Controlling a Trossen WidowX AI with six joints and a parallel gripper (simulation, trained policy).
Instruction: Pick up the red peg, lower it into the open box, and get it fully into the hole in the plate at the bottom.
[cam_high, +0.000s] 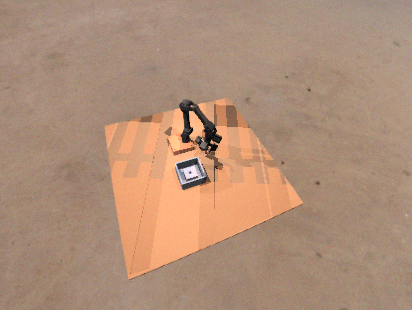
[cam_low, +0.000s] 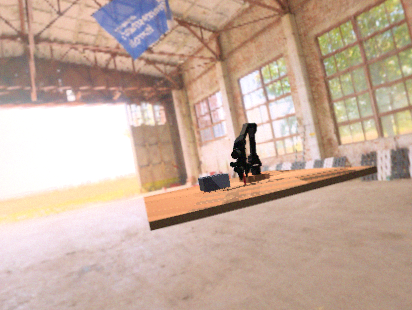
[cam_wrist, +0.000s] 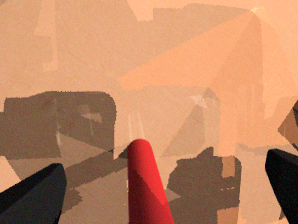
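Now: gripper tip 1 cm to the right of the red peg. Also, from my gripper tip: box: 20 cm ahead, 15 cm to the right, 2 cm below; then grey plate: 20 cm ahead, 15 cm to the right.
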